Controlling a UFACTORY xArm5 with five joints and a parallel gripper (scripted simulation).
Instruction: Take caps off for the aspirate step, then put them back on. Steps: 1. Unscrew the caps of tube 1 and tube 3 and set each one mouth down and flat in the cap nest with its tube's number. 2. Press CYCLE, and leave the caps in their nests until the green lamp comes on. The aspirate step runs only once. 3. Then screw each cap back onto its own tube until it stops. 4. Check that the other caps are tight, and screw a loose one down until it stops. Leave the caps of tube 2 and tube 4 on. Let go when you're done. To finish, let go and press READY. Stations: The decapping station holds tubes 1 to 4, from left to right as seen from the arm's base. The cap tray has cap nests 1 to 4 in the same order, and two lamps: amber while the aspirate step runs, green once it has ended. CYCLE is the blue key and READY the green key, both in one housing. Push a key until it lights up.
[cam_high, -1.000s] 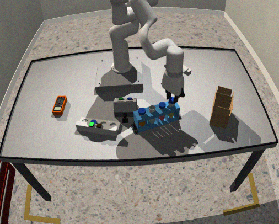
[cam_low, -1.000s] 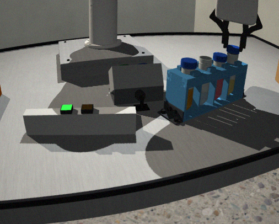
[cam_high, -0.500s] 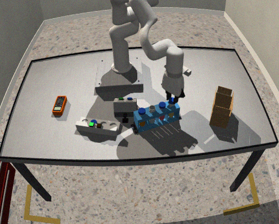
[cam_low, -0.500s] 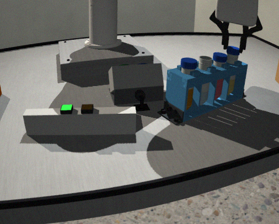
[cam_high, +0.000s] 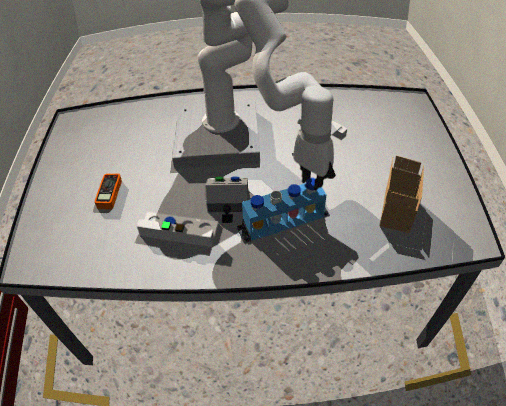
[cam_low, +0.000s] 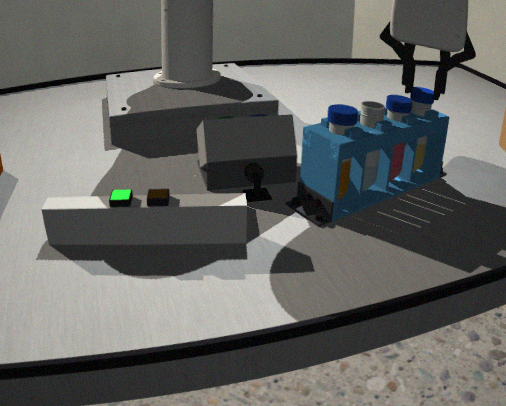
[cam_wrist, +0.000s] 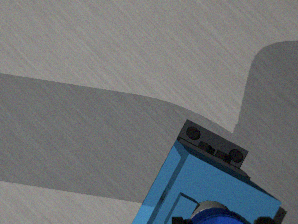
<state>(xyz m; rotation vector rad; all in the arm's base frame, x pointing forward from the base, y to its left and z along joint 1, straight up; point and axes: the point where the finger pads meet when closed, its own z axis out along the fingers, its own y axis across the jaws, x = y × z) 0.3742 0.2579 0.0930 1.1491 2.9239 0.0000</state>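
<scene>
The blue cap is 50 mm to the right of my hand, 30 mm below it and 20 mm ahead of it. Also, from my hand: blue key 210 mm to the right, 80 mm below, 80 mm behind; then green key 250 mm to the right, 80 mm below, 80 mm behind; then grey key housing 230 mm to the right, 90 mm below, 60 mm behind.
</scene>
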